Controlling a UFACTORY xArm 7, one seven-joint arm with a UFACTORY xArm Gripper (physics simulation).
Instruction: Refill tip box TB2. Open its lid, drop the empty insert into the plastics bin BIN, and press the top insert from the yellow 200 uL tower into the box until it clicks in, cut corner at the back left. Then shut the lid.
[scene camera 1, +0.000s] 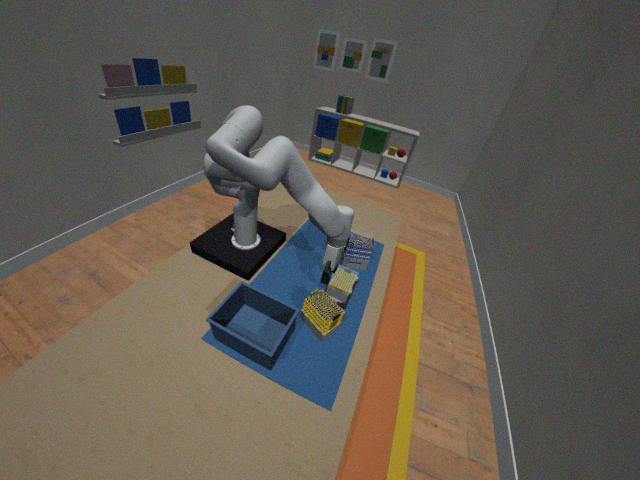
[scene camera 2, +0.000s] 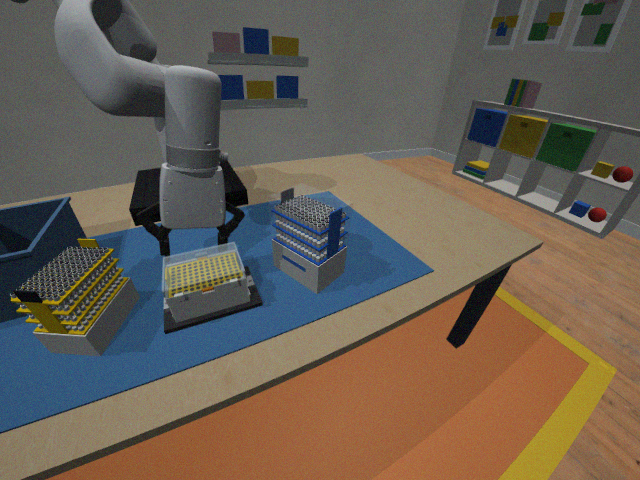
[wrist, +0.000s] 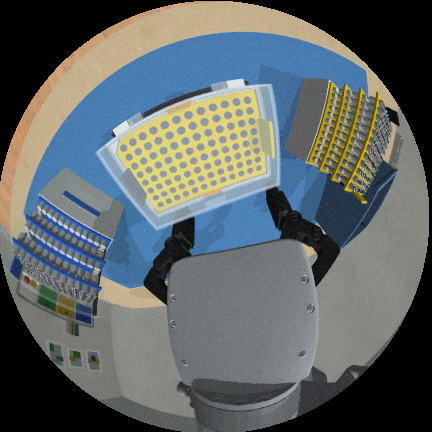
My gripper (scene camera 2: 195, 255) is 50 cm from the lens. A clear lid (scene camera 2: 191, 271): 43 cm from the lens.
